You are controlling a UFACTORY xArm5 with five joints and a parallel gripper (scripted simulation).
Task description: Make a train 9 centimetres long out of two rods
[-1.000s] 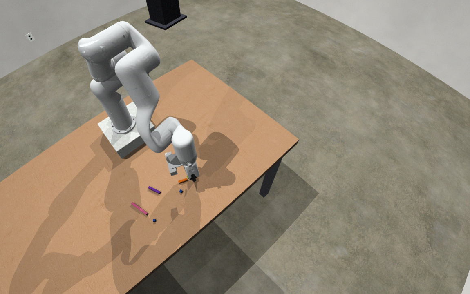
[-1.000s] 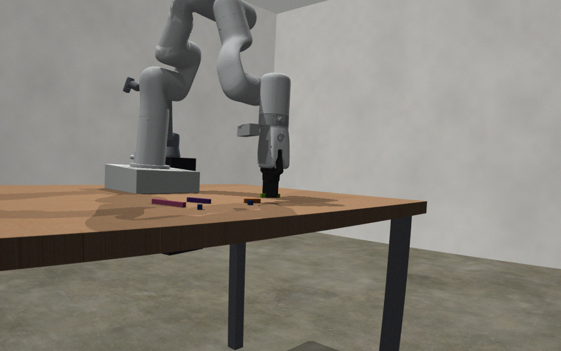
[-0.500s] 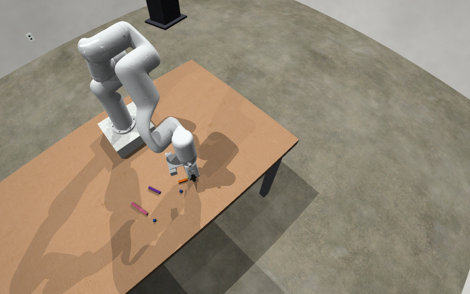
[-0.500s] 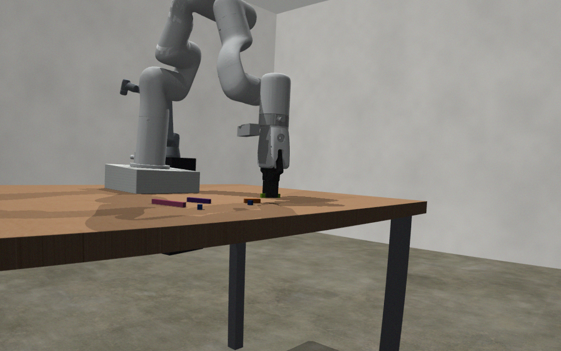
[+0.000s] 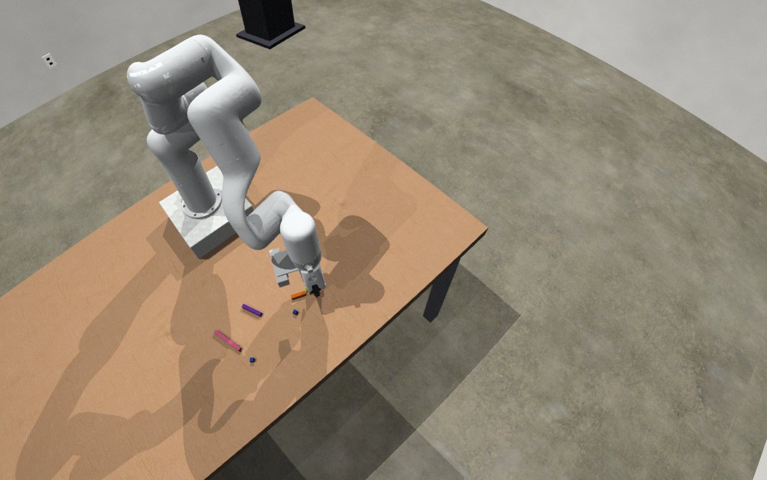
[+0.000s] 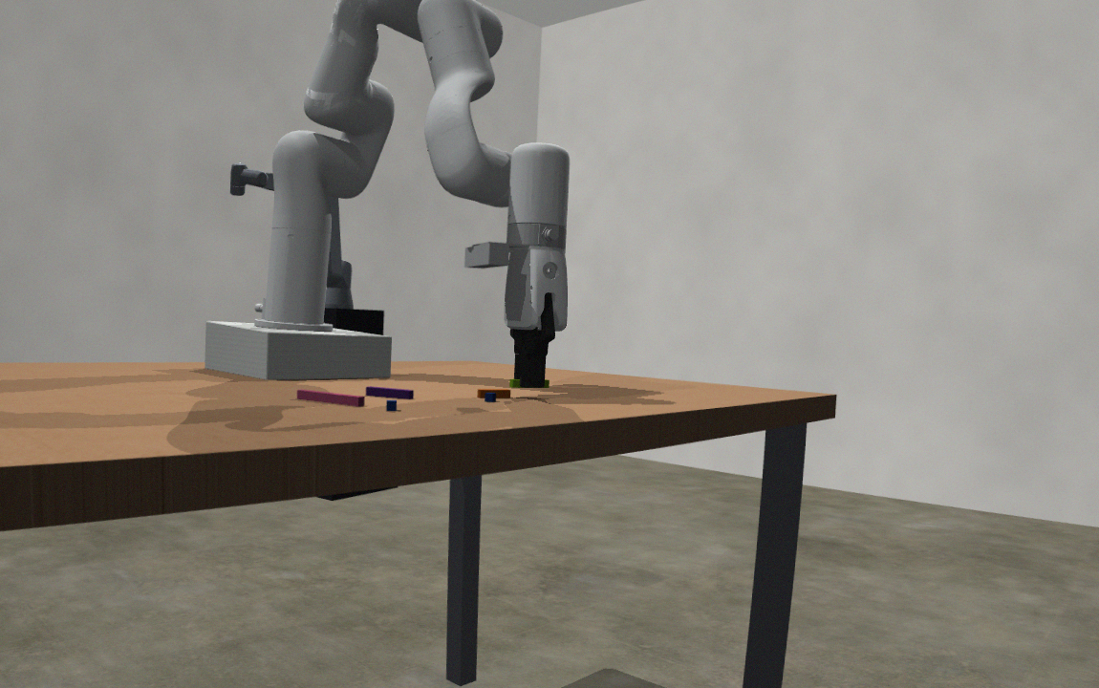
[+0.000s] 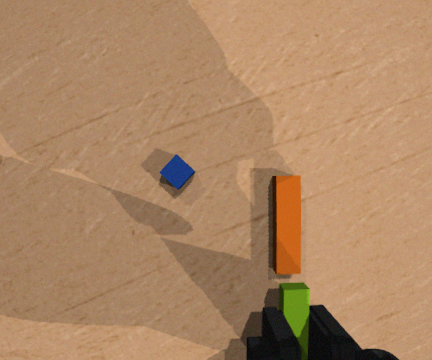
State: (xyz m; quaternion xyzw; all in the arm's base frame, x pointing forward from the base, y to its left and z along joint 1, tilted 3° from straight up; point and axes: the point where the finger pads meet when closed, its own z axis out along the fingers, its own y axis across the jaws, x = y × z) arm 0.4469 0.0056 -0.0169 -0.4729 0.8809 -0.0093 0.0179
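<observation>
Now: the lime rod 2 cm below my hand. The rest, counted from my hand: pink rod (25 cm to the right, 9 cm behind, 3 cm below); purple rod (15 cm to the right, 10 cm behind, 3 cm below); orange rod (4 cm to the right, 3 cm below, 3 cm behind).
</observation>
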